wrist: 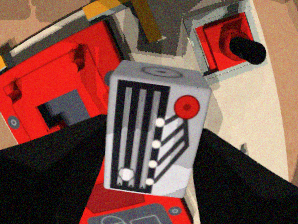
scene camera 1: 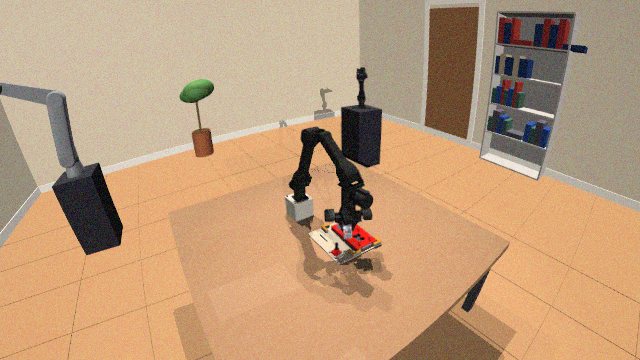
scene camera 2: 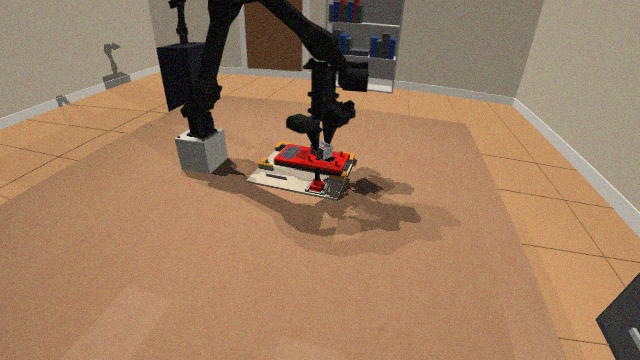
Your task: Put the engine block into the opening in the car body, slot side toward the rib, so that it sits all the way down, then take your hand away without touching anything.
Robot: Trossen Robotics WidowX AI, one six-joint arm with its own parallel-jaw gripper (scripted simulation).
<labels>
my gripper: wrist; scene camera 1 347, 231; scene camera 2
same spot on my gripper: [scene camera 2: 329, 129] = [wrist: 59, 196]
</labels>
